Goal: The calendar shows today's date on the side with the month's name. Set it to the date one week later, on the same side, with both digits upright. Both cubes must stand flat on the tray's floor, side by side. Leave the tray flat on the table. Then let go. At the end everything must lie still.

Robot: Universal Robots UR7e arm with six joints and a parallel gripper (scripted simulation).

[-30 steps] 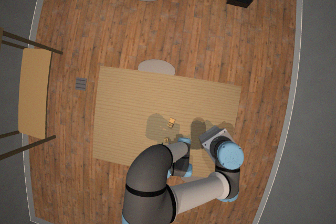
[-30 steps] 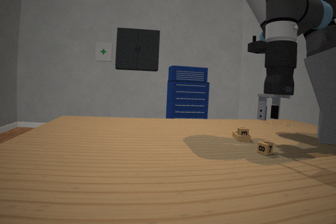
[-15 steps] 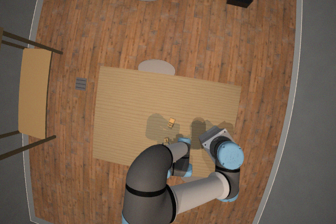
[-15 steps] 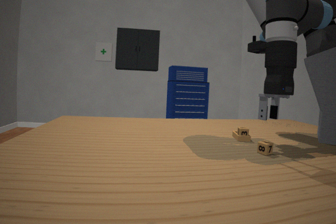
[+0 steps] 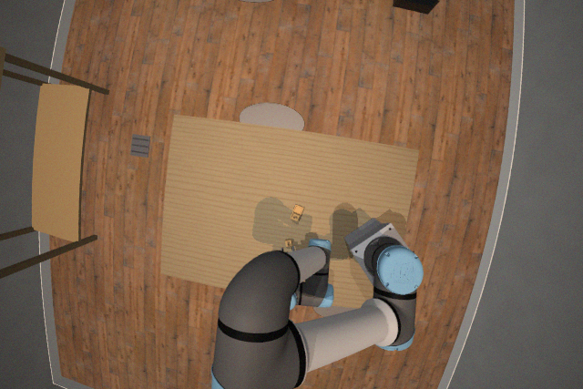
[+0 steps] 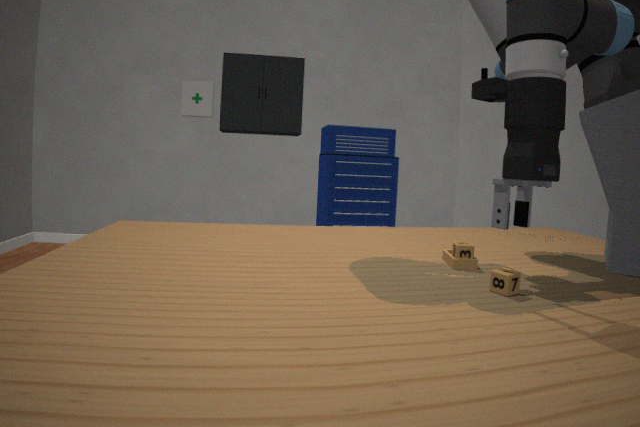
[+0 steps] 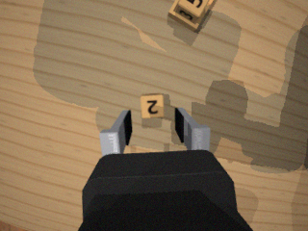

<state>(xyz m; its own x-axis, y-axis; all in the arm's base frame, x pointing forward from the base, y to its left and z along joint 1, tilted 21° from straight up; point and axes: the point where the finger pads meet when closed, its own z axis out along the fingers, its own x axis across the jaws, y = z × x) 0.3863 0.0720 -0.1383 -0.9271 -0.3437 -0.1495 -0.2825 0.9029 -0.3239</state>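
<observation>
The wooden date cube lies 90 mm below my hand. Also, from my hand: wooden calendar tray 150 mm to the right, 100 mm below, 20 mm behind.
</observation>
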